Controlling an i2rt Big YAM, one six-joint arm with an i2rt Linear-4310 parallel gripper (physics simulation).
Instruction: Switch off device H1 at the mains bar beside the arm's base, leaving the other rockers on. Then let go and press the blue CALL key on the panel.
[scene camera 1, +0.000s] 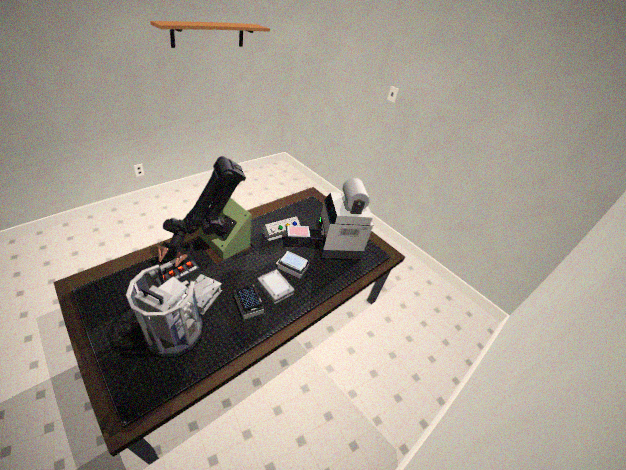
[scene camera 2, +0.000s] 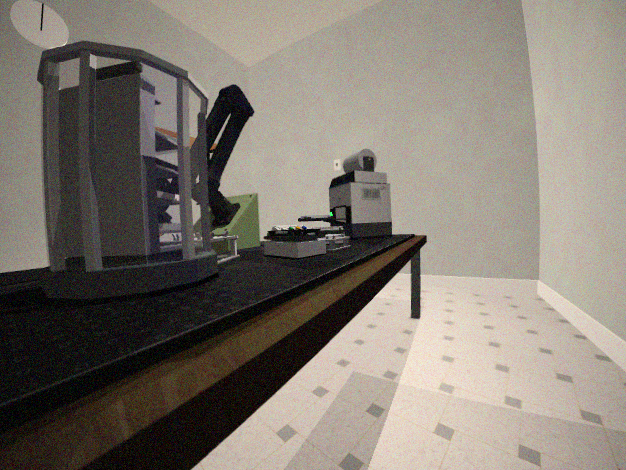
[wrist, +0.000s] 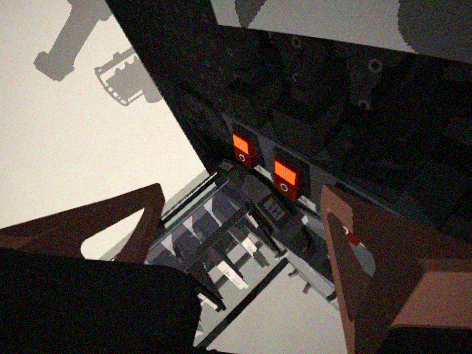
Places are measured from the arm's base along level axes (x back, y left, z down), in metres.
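Where they show: gripper, fingertip midpoint: (scene camera 1: 167, 264) (wrist: 237, 192); arm's base, link origin: (scene camera 1: 226, 228) (scene camera 2: 227, 215).
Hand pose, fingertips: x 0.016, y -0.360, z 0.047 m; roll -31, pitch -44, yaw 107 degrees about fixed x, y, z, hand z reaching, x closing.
Note:
Each offset is from my fingertips to the centre of the thing.
The mains bar (wrist: 264, 145) (scene camera 1: 194, 271) lies beside the arm's base. In the wrist view its leftmost rocker, H1 @[dx -0.028, dy -0.054, dz +0.040 m] (wrist: 244, 149), and the neighbouring rocker @[dx -0.031, dy -0.004, dz +0.040 m] (wrist: 288, 178) glow orange in their upper halves; the name labels are mostly hidden. Another red rocker @[dx -0.035, dy +0.046, dz +0.040 m] (wrist: 353, 235) shows partly through the right finger. My gripper (wrist: 237, 192) (scene camera 1: 170, 257) is open and empty, above the bar's end, with both fingertips apart from the rockers. The panel @[dx -0.144, dy +0.689, dz +0.044 m] (scene camera 1: 273, 233) with the blue CALL key @[dx -0.188, dy +0.753, dz +0.022 m] (scene camera 1: 294, 223) (scene camera 2: 303, 227) stands on the other side of the green arm mount.
A clear-walled carousel @[dx -0.290, dy -0.170, dz -0.081 m] (scene camera 1: 169, 328) (scene camera 2: 184, 166) stands close to the bar and gripper. A white rack @[dx -0.224, dy +0.036, dz +0.048 m] (scene camera 1: 207, 290) is beside it. Several small trays, including a white one @[dx -0.428, dy +0.343, dz +0.047 m] (scene camera 1: 275, 284), lie mid-table. The green mount (scene camera 1: 237, 237) (scene camera 2: 247, 222) and a grey-white machine @[dx -0.470, dy +0.855, dz -0.142 m] (scene camera 1: 347, 237) (scene camera 2: 371, 207) rise from the table.

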